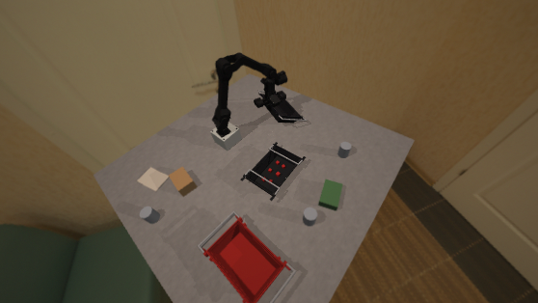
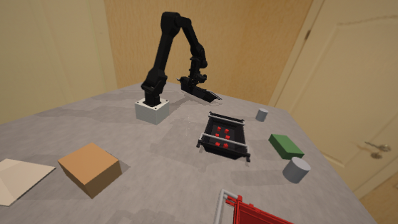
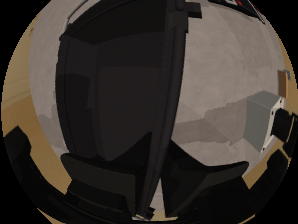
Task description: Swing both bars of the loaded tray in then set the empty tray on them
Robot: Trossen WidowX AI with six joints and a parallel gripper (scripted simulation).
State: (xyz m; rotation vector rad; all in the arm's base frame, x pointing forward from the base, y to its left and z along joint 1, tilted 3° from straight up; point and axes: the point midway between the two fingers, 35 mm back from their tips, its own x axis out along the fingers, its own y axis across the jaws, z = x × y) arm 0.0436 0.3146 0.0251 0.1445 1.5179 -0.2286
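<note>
My gripper tip is now 7 cm to the right of the black tray and 2 cm short of it. From my gripper tip the other things lie so: brown box: 63 cm to the right, 6 cm ahead, 5 cm below; then green block: 59 cm ahead, 14 cm to the right, 6 cm below; then beige sheet: 76 cm to the right, 10 cm behind, 8 cm below.
</note>
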